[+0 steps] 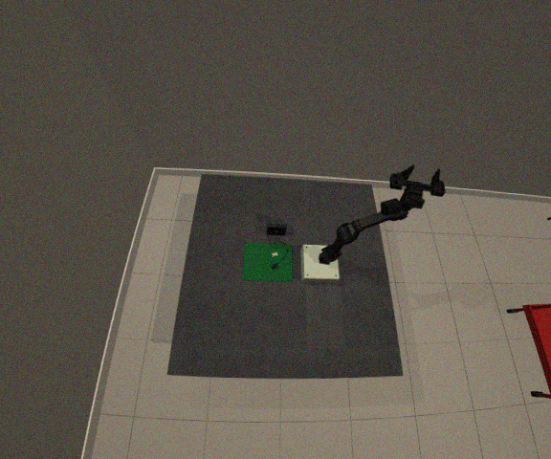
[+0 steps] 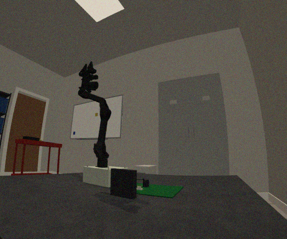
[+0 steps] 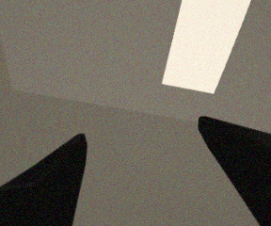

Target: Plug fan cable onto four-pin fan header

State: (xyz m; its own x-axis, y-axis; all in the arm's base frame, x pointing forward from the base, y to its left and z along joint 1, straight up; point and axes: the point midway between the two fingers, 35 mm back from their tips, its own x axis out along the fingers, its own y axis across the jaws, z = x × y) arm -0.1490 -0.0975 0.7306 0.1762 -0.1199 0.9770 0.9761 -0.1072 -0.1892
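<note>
The dark plug lies 430 mm ahead of my gripper tip, 180 mm to the left of it and 840 mm below it. From my gripper tip the other things lie so: white four-pin fan header (440 mm ahead, 90 mm to the left, 860 mm below); green board (480 mm ahead, 150 mm to the left, 880 mm below); black fan (460 mm ahead, 50 mm to the right, 800 mm below).
</note>
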